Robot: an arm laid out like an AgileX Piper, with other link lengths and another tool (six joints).
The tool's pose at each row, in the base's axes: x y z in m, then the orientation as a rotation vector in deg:
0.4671, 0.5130, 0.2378, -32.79, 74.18, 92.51
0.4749, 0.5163, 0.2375, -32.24, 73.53, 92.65
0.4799, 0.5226, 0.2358, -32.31, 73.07, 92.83
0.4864, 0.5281, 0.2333, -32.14, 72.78, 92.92
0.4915, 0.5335, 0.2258, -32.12, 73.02, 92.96
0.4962, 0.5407, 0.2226, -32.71, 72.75, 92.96
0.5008, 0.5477, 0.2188, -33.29, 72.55, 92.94
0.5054, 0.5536, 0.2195, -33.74, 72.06, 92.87
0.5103, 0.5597, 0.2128, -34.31, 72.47, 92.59
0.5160, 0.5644, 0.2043, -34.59, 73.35, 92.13
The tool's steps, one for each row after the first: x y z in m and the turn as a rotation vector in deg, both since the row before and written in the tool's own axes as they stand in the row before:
-0.0019, -0.0069, 0.0045, -0.13, -0.74, -0.03
0.0017, -0.0051, 0.0062, -0.34, -0.22, -0.10
0.0014, -0.0069, 0.0055, -0.11, -0.28, -0.01
0.0061, -0.0080, 0.0033, 0.10, 0.14, 0.15
0.0034, -0.0056, 0.0064, -0.38, 0.21, -0.31
0.0039, -0.0058, 0.0060, -0.33, 0.25, -0.28
-0.0002, -0.0037, 0.0065, -0.38, -0.01, -0.42
0.0058, -0.0074, 0.0041, 0.09, 0.60, -0.18
0.0064, -0.0089, 0.0024, 0.52, 0.68, -0.01

